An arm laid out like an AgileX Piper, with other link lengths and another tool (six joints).
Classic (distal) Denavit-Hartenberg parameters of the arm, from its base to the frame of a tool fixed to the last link. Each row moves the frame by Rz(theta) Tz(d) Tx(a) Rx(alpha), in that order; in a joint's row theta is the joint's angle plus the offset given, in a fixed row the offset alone. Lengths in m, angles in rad.
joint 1: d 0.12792  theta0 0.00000  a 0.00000  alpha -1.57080
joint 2: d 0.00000  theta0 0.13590  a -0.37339  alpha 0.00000
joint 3: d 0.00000  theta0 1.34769  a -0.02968  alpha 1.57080
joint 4: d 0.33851  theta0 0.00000  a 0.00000  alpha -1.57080
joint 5: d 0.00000  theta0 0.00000  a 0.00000  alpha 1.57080
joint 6: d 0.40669  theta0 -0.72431  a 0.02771  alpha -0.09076
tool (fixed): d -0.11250  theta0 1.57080  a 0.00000  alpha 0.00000
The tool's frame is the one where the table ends.
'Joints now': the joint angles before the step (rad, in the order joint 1, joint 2, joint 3, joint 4, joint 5, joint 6). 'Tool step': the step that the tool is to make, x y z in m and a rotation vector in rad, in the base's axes. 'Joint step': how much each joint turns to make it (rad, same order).
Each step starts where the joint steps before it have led.
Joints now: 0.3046, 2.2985, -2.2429, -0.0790, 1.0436, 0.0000
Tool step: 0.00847, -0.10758, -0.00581, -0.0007, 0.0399, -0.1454
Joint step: -0.1427, 0.0000, -0.0001, 0.0084, 0.0391, 0.0000
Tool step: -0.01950, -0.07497, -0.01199, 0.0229, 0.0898, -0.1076
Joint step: -0.1093, 0.0000, 0.0000, 0.0349, 0.0866, -0.0058
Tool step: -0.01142, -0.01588, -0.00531, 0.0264, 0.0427, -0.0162
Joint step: -0.0345, 0.0000, 0.0001, 0.0357, 0.0413, -0.0195
